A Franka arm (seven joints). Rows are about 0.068 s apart.
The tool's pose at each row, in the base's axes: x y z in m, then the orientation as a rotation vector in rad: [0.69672 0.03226 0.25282 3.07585 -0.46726 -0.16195]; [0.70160 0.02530 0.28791 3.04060 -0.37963 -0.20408]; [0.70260 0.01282 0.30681 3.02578 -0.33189 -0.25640]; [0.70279 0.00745 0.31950 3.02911 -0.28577 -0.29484]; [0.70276 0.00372 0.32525 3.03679 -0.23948 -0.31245]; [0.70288 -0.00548 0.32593 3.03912 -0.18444 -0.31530]
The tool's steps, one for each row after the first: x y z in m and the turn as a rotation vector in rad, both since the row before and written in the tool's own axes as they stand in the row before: [0.00324 0.00666 -0.03534 -0.05081 -0.02092 -0.05095]; [0.00175 0.01346 -0.01816 -0.02240 -0.03144 -0.02985]; [-0.00061 0.00651 -0.01213 -0.00314 -0.02360 -0.03134]; [-0.00036 0.00424 -0.00537 0.00142 -0.01011 -0.03137]; [0.00148 0.00911 -0.00011 -0.00491 -0.00017 -0.03568]
